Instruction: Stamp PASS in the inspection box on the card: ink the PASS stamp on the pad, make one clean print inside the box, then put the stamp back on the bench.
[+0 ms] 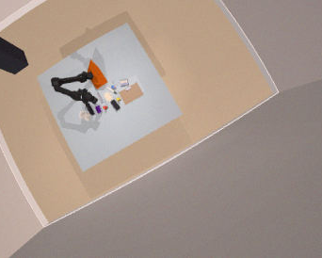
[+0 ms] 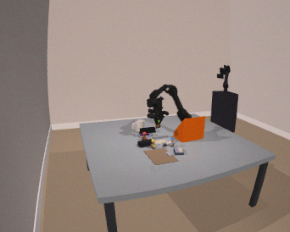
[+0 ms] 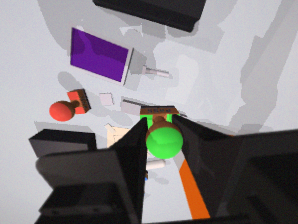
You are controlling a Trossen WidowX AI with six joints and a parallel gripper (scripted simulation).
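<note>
Right now my gripper tip is 2 cm short of the t-shaped pin, 4 cm to the left of it and 9 cm above it. Also, from my gripper tip: long grey bar 1 cm behind, 4 cm to the left, 9 cm below; then purple ink pad 10 cm ahead, 4 cm to the right, 9 cm below; then green-knobbed stamp right at my gripper tip.
</note>
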